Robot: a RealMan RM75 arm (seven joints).
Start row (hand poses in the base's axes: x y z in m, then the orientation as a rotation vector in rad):
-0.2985 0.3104 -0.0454 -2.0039 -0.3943 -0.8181
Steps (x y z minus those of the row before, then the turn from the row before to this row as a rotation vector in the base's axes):
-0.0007 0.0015 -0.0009 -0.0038 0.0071 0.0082
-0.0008 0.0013 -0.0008 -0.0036 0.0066 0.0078
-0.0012 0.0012 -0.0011 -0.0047 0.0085 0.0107
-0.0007 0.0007 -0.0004 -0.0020 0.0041 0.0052
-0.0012 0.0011 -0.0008 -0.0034 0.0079 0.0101
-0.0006 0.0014 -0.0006 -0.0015 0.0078 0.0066
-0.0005 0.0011 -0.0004 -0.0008 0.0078 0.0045
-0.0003 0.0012 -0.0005 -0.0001 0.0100 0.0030
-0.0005 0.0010 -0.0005 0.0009 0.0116 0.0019
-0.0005 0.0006 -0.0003 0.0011 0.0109 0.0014
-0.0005 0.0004 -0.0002 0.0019 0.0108 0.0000
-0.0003 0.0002 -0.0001 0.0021 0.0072 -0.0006
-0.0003 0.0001 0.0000 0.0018 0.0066 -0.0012
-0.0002 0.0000 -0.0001 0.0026 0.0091 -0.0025
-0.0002 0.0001 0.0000 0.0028 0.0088 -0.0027
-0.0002 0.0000 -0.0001 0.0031 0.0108 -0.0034
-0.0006 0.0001 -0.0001 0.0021 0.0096 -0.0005
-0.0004 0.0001 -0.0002 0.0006 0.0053 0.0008
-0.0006 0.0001 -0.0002 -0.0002 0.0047 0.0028
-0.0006 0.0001 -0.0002 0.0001 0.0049 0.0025
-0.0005 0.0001 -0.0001 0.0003 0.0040 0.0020
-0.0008 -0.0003 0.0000 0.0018 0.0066 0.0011
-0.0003 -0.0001 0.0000 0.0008 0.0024 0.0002
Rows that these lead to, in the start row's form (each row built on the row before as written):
-0.2992 0.3119 -0.0463 -2.0069 -0.4000 -0.8055
-0.3000 0.3132 -0.0471 -2.0097 -0.4055 -0.7937
-0.3012 0.3144 -0.0482 -2.0130 -0.4133 -0.7780
-0.3019 0.3151 -0.0486 -2.0143 -0.4169 -0.7704
-0.3031 0.3162 -0.0494 -2.0163 -0.4238 -0.7558
-0.3037 0.3176 -0.0500 -2.0177 -0.4264 -0.7435
-0.3042 0.3187 -0.0504 -2.0191 -0.4266 -0.7326
-0.3045 0.3199 -0.0509 -2.0210 -0.4238 -0.7204
-0.3050 0.3209 -0.0514 -2.0228 -0.4185 -0.7073
-0.3055 0.3215 -0.0517 -2.0243 -0.4130 -0.6952
-0.3060 0.3219 -0.0519 -2.0254 -0.4059 -0.6841
-0.3063 0.3221 -0.0520 -2.0255 -0.4002 -0.6772
-0.3066 0.3222 -0.0520 -2.0259 -0.3944 -0.6712
-0.3068 0.3222 -0.0521 -2.0266 -0.3855 -0.6635
-0.3070 0.3223 -0.0521 -2.0271 -0.3765 -0.6562
-0.3072 0.3223 -0.0522 -2.0280 -0.3655 -0.6473
-0.3078 0.3224 -0.0523 -2.0286 -0.3585 -0.6378
-0.3082 0.3225 -0.0525 -2.0291 -0.3559 -0.6319
-0.3088 0.3226 -0.0527 -2.0296 -0.3560 -0.6253
-0.3094 0.3227 -0.0529 -2.0300 -0.3555 -0.6187
-0.3099 0.3228 -0.0530 -2.0301 -0.3550 -0.6133
-0.3107 0.3225 -0.0530 -2.0296 -0.3515 -0.6059
-0.3110 0.3224 -0.0530 -2.0293 -0.3500 -0.6033

